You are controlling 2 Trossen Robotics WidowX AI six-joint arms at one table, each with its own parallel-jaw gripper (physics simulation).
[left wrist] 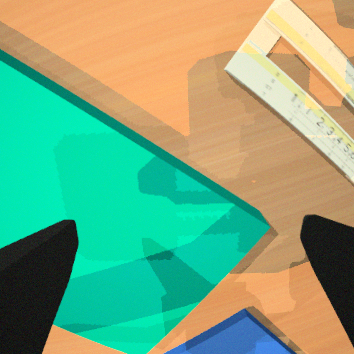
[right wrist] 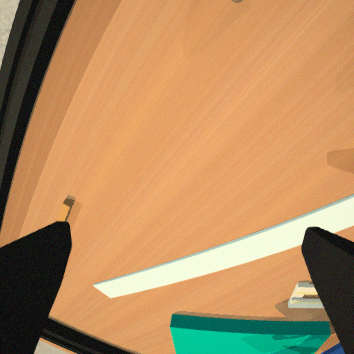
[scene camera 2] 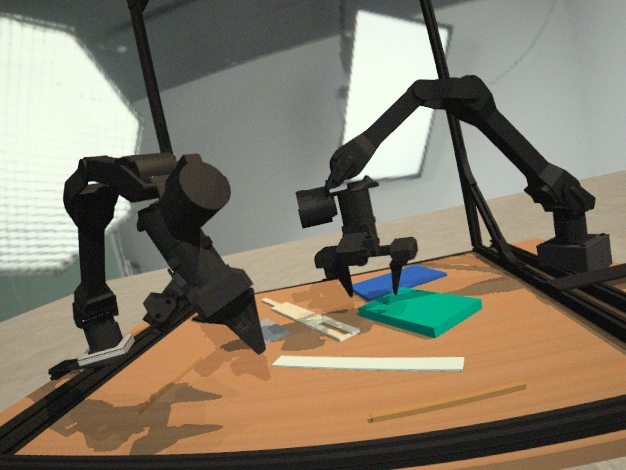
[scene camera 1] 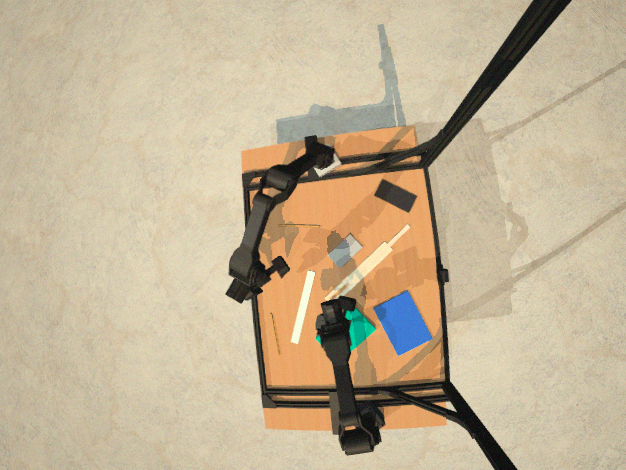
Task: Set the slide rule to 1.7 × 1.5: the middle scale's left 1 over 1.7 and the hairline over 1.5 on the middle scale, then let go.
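Observation:
The cream slide rule (scene camera 1: pixel 373 261) (scene camera 2: pixel 293 311) (left wrist: pixel 279 86) (right wrist: pixel 301 298) lies diagonally on the table. Its middle scale (scene camera 1: pixel 400 234) (scene camera 2: pixel 269 302) sticks out at the end away from the green block, leaving an open slot between the rails at the near end. A clear cursor (scene camera 1: pixel 356 275) shows on the body; its hairline and the scale setting are too small to read. My left gripper (scene camera 2: pixel 373 294) (left wrist: pixel 191 230) is open and empty above the green block's corner, beside the rule. My right gripper (right wrist: pixel 190 237) is open and empty, away from the rule; one finger hides part of the rule in the right wrist view.
A green block (scene camera 1: pixel 361 328) (scene camera 2: pixel 422 311) and a blue slab (scene camera 1: pixel 403 322) (scene camera 2: pixel 414 279) lie near the rule. A white strip (scene camera 1: pixel 302 307) (scene camera 2: pixel 369 363), a grey block (scene camera 1: pixel 345 249), a dark block (scene camera 1: pixel 395 195) and thin wooden strips (scene camera 1: pixel 275 333) (scene camera 2: pixel 447 403) lie around. A black frame borders the table.

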